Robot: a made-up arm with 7 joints.
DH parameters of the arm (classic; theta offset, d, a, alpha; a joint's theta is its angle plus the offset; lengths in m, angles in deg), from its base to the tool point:
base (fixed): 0 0.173 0 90
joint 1: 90 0.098 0.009 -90
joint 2: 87.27 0 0.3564 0
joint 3: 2.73 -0.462 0 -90
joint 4: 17.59 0 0.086 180
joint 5: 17.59 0.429 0.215 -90
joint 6: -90 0.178 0.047 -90
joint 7: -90 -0.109 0.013 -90
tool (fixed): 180 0.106 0 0
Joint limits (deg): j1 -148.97..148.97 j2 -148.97..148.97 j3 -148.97..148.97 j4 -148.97..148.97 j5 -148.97..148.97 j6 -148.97..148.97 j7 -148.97..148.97
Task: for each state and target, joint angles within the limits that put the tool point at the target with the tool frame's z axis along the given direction. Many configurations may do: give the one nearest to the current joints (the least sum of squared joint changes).
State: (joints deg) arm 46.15 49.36 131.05 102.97 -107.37 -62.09 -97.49
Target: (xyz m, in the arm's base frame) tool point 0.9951 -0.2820 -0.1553 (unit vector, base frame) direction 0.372 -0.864 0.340
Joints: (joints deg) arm 19.71 86.45 121.37 75.81 -74.65 -65.81 -55.66
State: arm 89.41 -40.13 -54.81 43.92 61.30 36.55 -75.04
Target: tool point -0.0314 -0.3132 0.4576 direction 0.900 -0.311 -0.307
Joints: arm 99.33 -29.52 -68.26 19.10 88.11 17.95 -63.70
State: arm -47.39 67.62 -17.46 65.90 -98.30 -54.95 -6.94
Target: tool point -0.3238 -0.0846 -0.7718 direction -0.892 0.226 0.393
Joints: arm -58.13 112.90 25.91 39.33 -75.67 -55.23 9.54
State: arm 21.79 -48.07 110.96 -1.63 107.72 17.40 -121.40
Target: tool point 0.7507 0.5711 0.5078 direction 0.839 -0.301 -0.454
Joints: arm -7.28 -45.43 116.72 -43.51 141.89 20.07 -114.89
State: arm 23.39 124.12 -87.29 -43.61 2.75 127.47 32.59
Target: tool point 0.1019 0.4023 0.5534 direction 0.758 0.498 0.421
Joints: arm 61.84 88.07 -89.59 -18.16 -23.69 131.08 42.75
